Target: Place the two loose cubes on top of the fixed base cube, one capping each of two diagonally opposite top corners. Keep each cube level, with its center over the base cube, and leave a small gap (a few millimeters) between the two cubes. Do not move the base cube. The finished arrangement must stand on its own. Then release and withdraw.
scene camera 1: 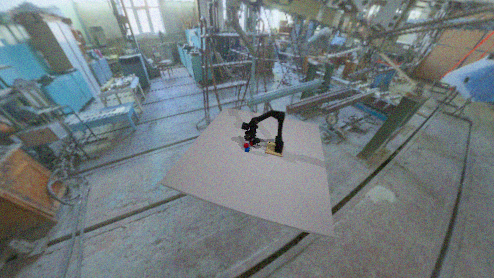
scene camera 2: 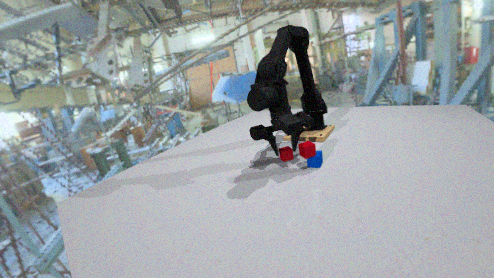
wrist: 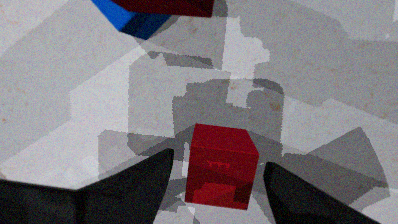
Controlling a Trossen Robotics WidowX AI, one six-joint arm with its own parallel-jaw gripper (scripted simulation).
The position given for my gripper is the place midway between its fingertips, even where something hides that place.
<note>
I see my gripper (scene camera 2: 286,153) and a red cube (wrist: 222,164).
My gripper also shows in the wrist view (wrist: 218,162).
</note>
